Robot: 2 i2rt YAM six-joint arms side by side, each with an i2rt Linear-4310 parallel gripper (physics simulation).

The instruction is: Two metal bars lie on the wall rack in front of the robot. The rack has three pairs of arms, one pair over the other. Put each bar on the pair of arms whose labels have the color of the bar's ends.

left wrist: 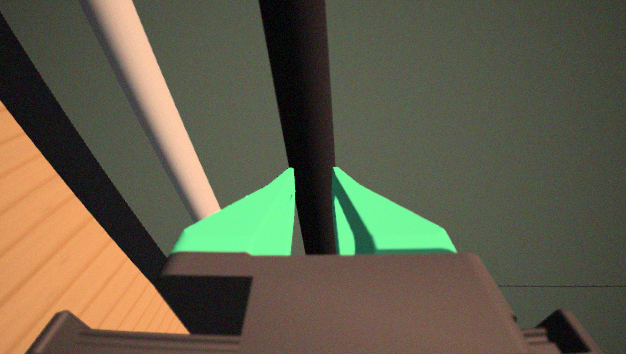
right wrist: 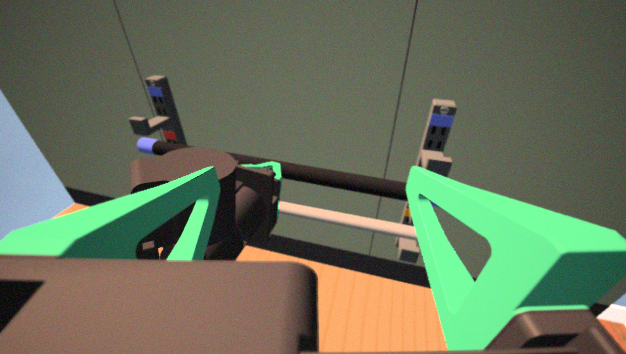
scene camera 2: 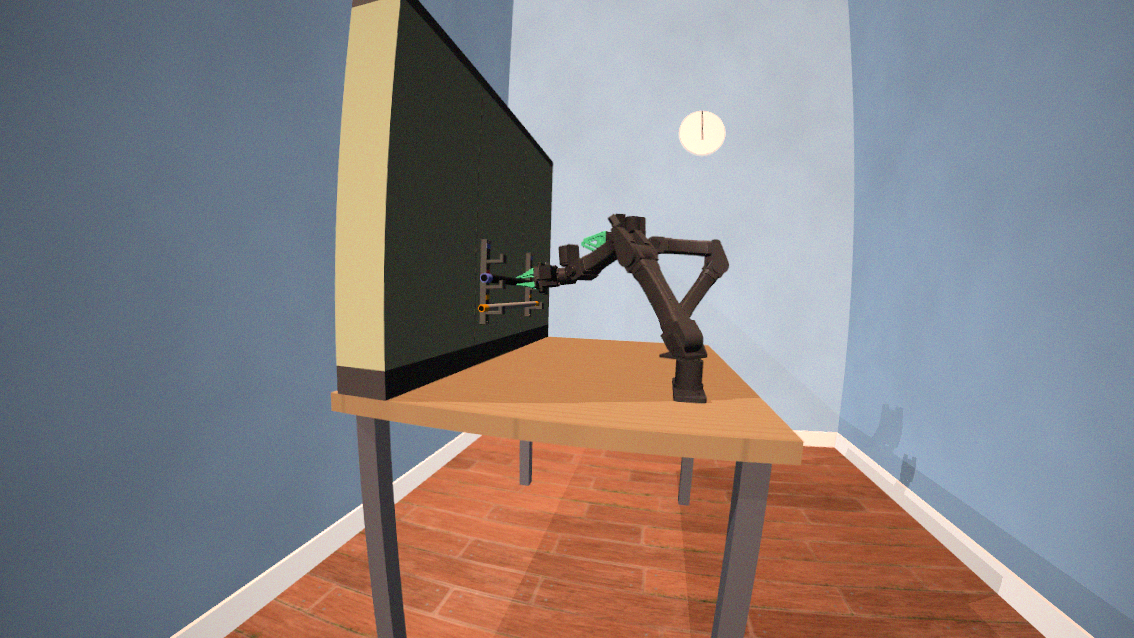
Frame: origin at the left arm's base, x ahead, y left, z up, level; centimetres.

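Where they show: left gripper, fingertip midpoint: (left wrist: 313, 177) (right wrist: 275, 170) (scene camera 2: 516, 281); right gripper, fingertip midpoint: (right wrist: 313, 177) (scene camera 2: 582, 242); left arm's base at its link origin: (scene camera 2: 687, 391).
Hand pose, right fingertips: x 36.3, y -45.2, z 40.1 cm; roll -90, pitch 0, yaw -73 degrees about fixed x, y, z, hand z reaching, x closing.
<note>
Things, the pixels of their centre, and the offset from my right fingertips. "*": a spot on its surface instead. Level surfaces: height alone.
- dark bar at the middle of its body: (left wrist: 313, 173) (right wrist: 277, 168) (scene camera 2: 515, 281) dz -15.0, dx +20.5, dy +12.1 cm
- pale bar at the middle of its body: (left wrist: 185, 171) (right wrist: 280, 207) (scene camera 2: 513, 305) dz -23.1, dx +20.7, dy +12.3 cm
- left middle label at a spot on its surface: (right wrist: 170, 135) * dz -12.5, dx +21.2, dy +31.9 cm
- wooden table's at its surface level: dz -40.1 cm
A dark bar (scene camera 2: 504, 278) (left wrist: 307, 100) (right wrist: 340, 176) with blue ends is level, close to the middle arms of the wall rack (scene camera 2: 483, 249) (right wrist: 443, 105). Whether it touches them is unclear. My left gripper (scene camera 2: 526, 277) (left wrist: 313, 177) is shut on this bar; it also shows in the right wrist view (right wrist: 278, 175). A pale bar (scene camera 2: 511, 305) (left wrist: 150, 105) (right wrist: 350, 220) with orange ends lies on the lowest arms, by the orange labels. The top labels are blue, the left middle label (right wrist: 170, 135) is red. My right gripper (right wrist: 313, 177) (scene camera 2: 594, 240) is open, empty, back from the rack.
The rack hangs on a dark green board (scene camera 2: 444, 198) (left wrist: 475, 125) (right wrist: 300, 60) at the wooden table's (scene camera 2: 602, 376) back edge. My left arm partly covers both bars in the right wrist view. A round clock (scene camera 2: 701, 132) hangs on the far wall.
</note>
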